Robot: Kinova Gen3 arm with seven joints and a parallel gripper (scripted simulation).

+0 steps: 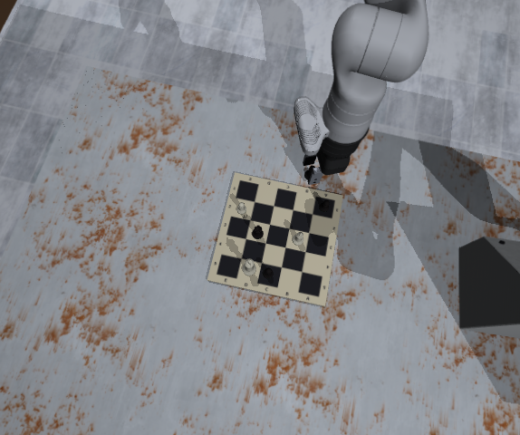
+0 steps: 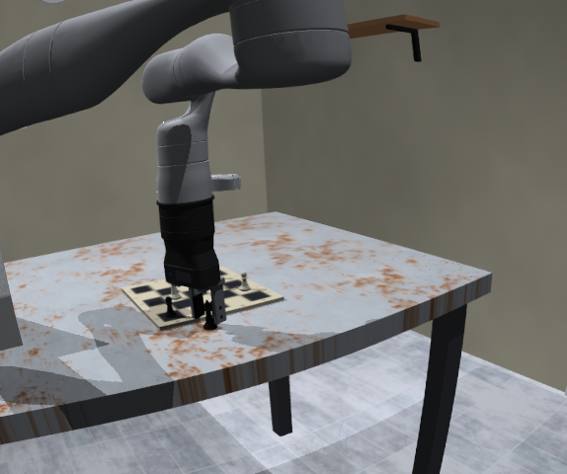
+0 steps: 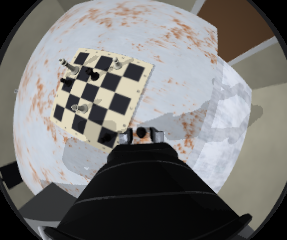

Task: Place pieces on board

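Right now the black bishop is 10 mm below my hand. Round my hand: white pawn: 100 mm ahead, 110 mm to the left, 10 mm below; chessboard: 20 mm ahead, 140 mm to the left, 30 mm below; white bishop: 20 mm behind, 140 mm to the left.
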